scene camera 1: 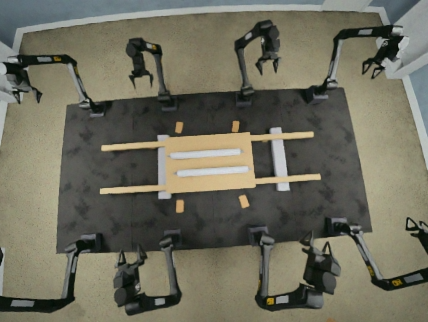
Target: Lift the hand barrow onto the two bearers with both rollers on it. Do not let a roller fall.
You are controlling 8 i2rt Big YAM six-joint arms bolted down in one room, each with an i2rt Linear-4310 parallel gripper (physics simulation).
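The tan hand barrow (210, 162) has a flat deck and two long poles. Two white rollers (205, 153) (212, 171) lie side by side lengthwise on it. The poles cross over the left grey bearer (162, 167) and the right grey bearer (280, 160); whether they touch cannot be told. Open, empty grippers hang at the upper left (29, 102), upper middle left (143, 85), upper middle right (268, 73), upper right (369, 75), lower middle left (131, 249) and lower middle right (316, 239), all away from the barrow. The lower-right gripper is partly cut off; the lower-left one is outside the picture.
Small orange blocks (179, 127) (235, 126) (180, 206) (244, 201) lie above and below the barrow on the dark mat (110, 220). Four arm bases stand along the mat's upper edge and four along its lower edge. White wall parts stand at the upper right.
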